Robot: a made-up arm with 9 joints. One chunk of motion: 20 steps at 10 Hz.
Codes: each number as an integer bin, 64 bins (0 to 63) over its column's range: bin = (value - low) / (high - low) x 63, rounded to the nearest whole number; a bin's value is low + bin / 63 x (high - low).
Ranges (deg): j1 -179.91..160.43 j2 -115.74..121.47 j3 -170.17..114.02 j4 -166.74..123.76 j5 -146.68..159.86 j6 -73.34..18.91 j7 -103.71..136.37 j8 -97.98..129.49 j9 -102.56..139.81
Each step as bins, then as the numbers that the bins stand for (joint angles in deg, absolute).
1 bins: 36 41 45 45 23 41 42 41 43
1 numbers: 14.57 38.63 32.82 40.76 -34.77 -13.30 56.34 50.06 62.87
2 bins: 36 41 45 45 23 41 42 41 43
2 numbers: 14.57 38.63 32.82 40.76 -34.77 -13.30 56.34 50.06 62.87
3 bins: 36 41 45 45 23 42 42 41 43
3 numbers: 14.57 38.63 32.82 40.76 -34.77 -11.84 56.34 50.06 62.87
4 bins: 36 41 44 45 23 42 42 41 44
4 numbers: 14.57 38.63 28.31 40.76 -34.77 -11.84 56.34 50.06 66.71
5 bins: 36 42 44 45 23 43 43 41 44
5 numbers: 14.57 42.40 28.31 40.76 -34.77 -10.38 60.15 50.06 66.71
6 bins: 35 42 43 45 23 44 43 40 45
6 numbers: 9.17 42.40 23.80 40.76 -34.77 -8.91 60.15 46.45 70.56
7 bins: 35 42 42 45 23 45 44 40 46
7 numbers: 9.17 42.40 19.29 40.76 -34.77 -7.45 63.96 46.45 74.41
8 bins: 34 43 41 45 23 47 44 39 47
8 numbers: 3.77 46.17 14.78 40.76 -34.77 -4.52 63.96 42.83 78.26
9 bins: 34 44 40 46 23 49 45 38 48
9 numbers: 3.77 49.93 10.27 45.37 -34.77 -1.59 67.78 39.22 82.10
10 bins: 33 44 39 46 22 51 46 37 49
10 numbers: -1.64 49.93 5.76 45.37 -39.63 1.34 71.59 35.61 85.95
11 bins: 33 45 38 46 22 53 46 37 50
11 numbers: -1.64 53.70 1.25 45.37 -39.63 4.27 71.59 35.61 89.80
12 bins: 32 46 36 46 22 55 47 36 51
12 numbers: -7.04 57.46 -7.78 45.37 -39.63 7.20 75.40 32.00 93.64
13 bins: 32 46 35 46 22 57 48 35 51
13 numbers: -7.04 57.46 -12.29 45.37 -39.63 10.12 79.21 28.39 93.64
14 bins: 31 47 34 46 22 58 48 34 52
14 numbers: -12.44 61.23 -16.80 45.37 -39.63 11.59 79.21 24.78 97.49
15 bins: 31 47 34 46 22 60 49 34 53
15 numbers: -12.44 61.23 -16.80 45.37 -39.63 14.52 83.02 24.78 101.34
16 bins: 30 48 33 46 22 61 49 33 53
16 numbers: -17.84 64.99 -21.31 45.37 -39.63 15.98 83.02 21.17 101.34
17 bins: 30 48 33 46 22 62 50 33 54
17 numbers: -17.84 64.99 -21.31 45.37 -39.63 17.45 86.83 21.17 105.19
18 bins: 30 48 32 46 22 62 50 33 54
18 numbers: -17.84 64.99 -25.82 45.37 -39.63 17.45 86.83 21.17 105.19
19 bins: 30 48 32 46 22 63 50 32 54
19 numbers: -17.84 64.99 -25.82 45.37 -39.63 18.91 86.83 17.56 105.19
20 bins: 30 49 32 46 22 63 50 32 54
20 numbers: -17.84 68.76 -25.82 45.37 -39.63 18.91 86.83 17.56 105.19
